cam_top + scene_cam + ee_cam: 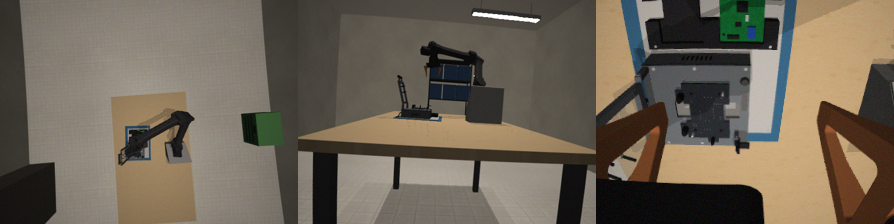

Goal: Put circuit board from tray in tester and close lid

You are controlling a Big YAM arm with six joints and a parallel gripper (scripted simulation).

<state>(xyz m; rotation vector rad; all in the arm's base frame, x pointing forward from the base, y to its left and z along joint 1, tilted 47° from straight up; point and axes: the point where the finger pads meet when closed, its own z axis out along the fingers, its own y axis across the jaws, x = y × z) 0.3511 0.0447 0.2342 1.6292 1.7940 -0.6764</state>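
My hand is 29 cm above the green circuit board. Also, from my hand: black latch hook: 1 cm behind, 23 cm to the left, 22 cm below; then dark pin plate: 6 cm ahead, 18 cm to the left, 24 cm below; then tester lid: 18 cm ahead, 18 cm to the left, 12 cm below.
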